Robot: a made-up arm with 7 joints. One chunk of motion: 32 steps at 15 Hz.
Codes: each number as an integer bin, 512 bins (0 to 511) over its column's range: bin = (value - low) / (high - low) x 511, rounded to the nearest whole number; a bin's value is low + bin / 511 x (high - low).
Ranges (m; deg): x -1.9..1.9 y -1.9..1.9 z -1.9..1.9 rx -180..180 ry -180..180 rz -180..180
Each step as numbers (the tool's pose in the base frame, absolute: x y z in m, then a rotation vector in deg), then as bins.
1 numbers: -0.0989 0.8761 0.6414 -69.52 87.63 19.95
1 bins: 242 373 342 157 380 284
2 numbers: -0.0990 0.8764 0.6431 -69.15 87.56 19.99
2 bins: 242 373 342 157 380 284
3 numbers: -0.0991 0.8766 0.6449 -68.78 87.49 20.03
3 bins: 242 373 342 158 380 284
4 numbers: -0.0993 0.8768 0.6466 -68.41 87.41 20.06
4 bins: 242 373 342 158 380 284
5 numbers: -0.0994 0.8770 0.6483 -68.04 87.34 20.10
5 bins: 242 373 343 159 379 284
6 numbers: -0.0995 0.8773 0.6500 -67.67 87.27 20.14
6 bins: 242 373 343 159 379 284
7 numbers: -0.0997 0.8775 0.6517 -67.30 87.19 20.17
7 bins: 242 374 343 160 379 284
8 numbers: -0.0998 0.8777 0.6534 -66.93 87.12 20.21
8 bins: 242 374 343 160 379 284
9 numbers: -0.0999 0.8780 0.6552 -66.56 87.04 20.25
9 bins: 242 374 344 161 379 284
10 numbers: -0.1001 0.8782 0.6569 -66.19 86.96 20.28
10 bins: 242 374 344 162 379 284
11 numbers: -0.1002 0.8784 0.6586 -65.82 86.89 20.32
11 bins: 242 374 344 162 379 284
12 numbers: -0.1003 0.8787 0.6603 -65.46 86.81 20.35
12 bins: 242 374 344 163 379 284
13 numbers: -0.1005 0.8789 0.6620 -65.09 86.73 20.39
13 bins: 242 374 345 163 379 284
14 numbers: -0.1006 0.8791 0.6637 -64.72 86.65 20.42
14 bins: 242 374 345 164 378 284
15 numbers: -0.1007 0.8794 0.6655 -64.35 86.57 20.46
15 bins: 242 374 345 164 378 285
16 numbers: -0.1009 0.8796 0.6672 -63.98 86.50 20.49
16 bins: 242 374 345 165 378 285
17 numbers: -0.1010 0.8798 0.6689 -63.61 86.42 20.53
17 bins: 242 374 345 165 378 285
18 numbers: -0.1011 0.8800 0.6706 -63.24 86.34 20.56
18 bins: 242 374 346 166 378 285
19 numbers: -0.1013 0.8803 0.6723 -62.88 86.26 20.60
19 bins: 242 374 346 166 378 285
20 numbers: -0.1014 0.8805 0.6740 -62.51 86.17 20.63
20 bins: 242 374 346 167 378 285
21 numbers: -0.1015 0.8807 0.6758 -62.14 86.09 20.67
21 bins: 242 374 346 167 378 285
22 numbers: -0.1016 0.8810 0.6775 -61.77 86.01 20.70
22 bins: 242 374 347 168 378 285
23 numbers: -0.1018 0.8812 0.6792 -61.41 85.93 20.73
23 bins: 242 374 347 168 377 285
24 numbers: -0.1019 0.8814 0.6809 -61.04 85.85 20.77
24 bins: 242 374 347 169 377 285
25 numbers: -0.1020 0.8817 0.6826 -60.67 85.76 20.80
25 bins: 242 374 347 169 377 285
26 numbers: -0.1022 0.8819 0.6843 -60.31 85.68 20.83
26 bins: 242 374 348 170 377 285
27 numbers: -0.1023 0.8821 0.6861 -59.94 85.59 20.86
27 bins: 242 374 348 170 377 285
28 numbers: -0.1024 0.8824 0.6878 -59.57 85.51 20.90
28 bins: 242 374 348 171 377 285
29 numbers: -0.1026 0.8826 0.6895 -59.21 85.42 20.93
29 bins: 242 374 348 171 377 285
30 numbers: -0.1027 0.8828 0.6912 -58.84 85.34 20.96
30 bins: 242 374 348 172 377 285
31 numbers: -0.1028 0.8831 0.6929 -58.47 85.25 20.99
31 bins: 242 374 349 173 377 285
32 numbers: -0.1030 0.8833 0.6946 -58.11 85.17 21.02
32 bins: 242 374 349 173 376 285
